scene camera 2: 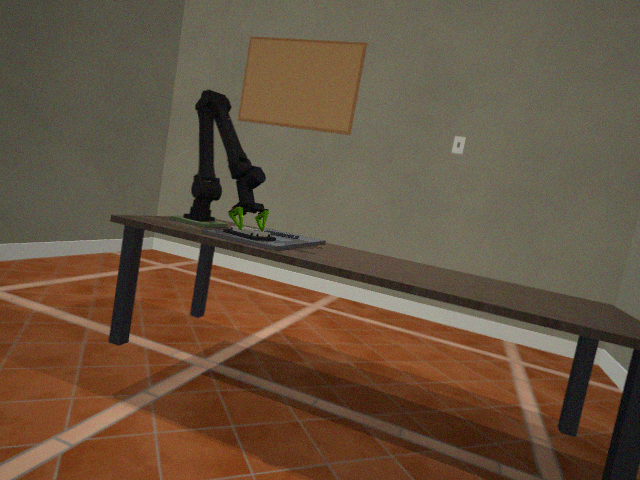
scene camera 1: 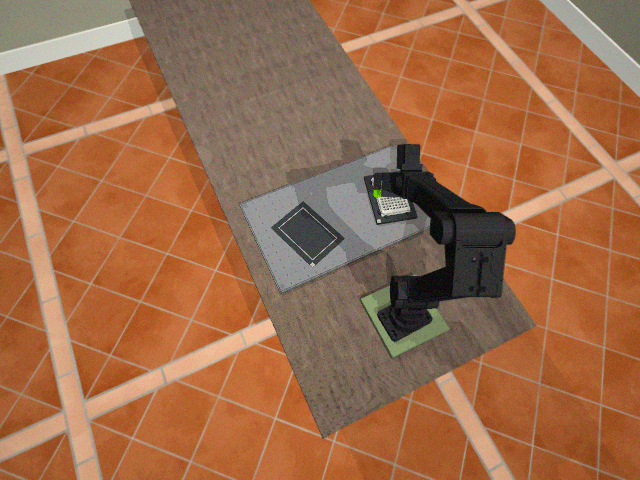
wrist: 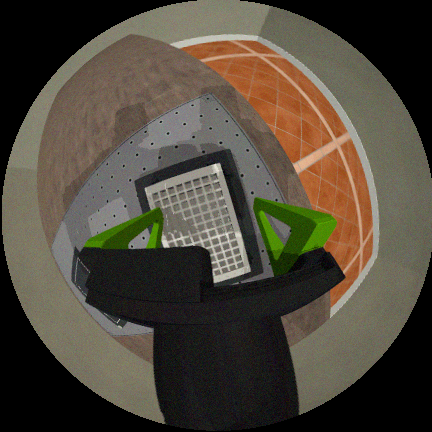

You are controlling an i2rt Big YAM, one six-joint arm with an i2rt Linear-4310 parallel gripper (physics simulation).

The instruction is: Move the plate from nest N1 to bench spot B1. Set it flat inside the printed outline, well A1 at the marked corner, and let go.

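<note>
The pale gridded plate lies in the dark nest N1 at the right of the grey board. My gripper is open and empty, its green fingers wide apart on either side of the plate in the wrist view, the tips low over the nest. In scene camera 1 the arm hides part of the gripper and plate. Bench spot B1, a dark pad with a thin white outline, lies to the left, turned relative to the nest. A small white mark is at its near corner.
The grey perforated board carries nest and spot on the brown table. The arm stands on a green base plate near the table's end. Table edges run near both sides of the board.
</note>
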